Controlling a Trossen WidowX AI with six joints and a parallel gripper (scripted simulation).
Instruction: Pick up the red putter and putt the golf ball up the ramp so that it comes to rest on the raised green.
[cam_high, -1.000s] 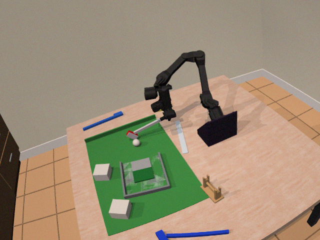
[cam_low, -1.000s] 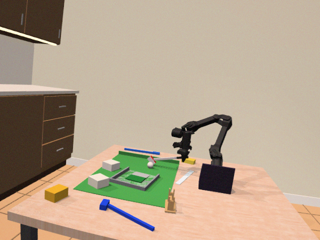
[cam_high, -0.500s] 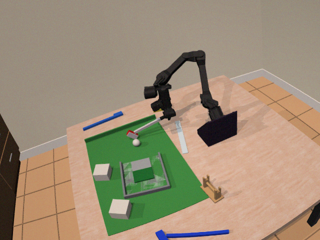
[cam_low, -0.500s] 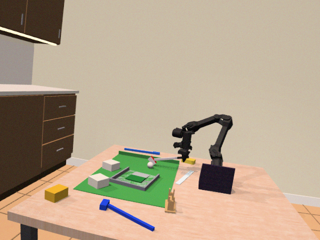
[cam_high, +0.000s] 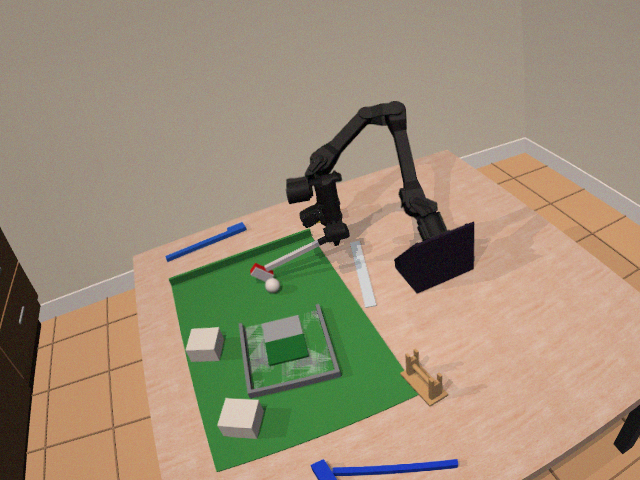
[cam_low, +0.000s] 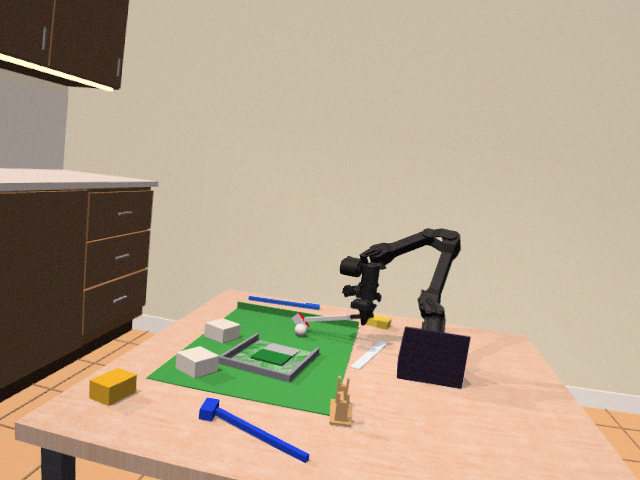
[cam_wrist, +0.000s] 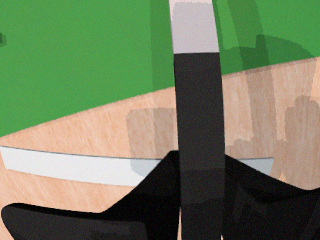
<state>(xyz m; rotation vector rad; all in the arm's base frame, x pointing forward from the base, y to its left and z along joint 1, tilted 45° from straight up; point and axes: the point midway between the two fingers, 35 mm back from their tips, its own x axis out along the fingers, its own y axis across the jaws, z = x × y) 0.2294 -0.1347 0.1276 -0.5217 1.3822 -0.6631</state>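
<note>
My gripper tip is 7 cm to the right of the white strip, 7 cm above it and 4 cm past it. Round my gripper tip: yellow block 27 cm to the right, 6 cm below, 2 cm behind; then white golf ball 21 cm ahead, 5 cm below, 4 cm to the left; then red putter 12 cm ahead, 1 cm to the right.
</note>
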